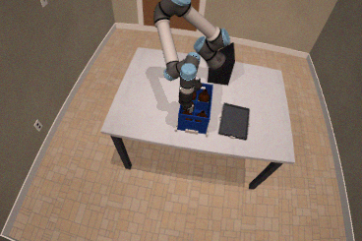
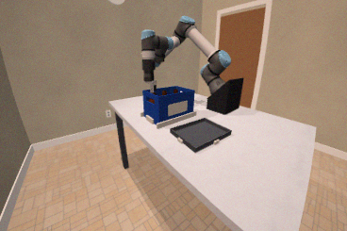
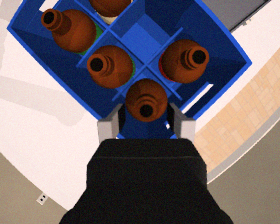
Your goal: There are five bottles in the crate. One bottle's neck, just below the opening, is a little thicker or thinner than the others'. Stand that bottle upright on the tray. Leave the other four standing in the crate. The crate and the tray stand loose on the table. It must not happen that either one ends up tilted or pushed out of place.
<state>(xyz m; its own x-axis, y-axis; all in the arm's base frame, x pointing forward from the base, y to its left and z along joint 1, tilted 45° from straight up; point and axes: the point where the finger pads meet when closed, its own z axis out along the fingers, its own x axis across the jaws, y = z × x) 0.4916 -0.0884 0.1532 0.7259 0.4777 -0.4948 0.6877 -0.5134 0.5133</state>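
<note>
Right now the bottle is 10 cm below my hand. Also, from my hand: dark tray: 7 cm behind, 32 cm to the left, 18 cm below; blue crate: 9 cm behind, 5 cm to the left, 10 cm below.
</note>
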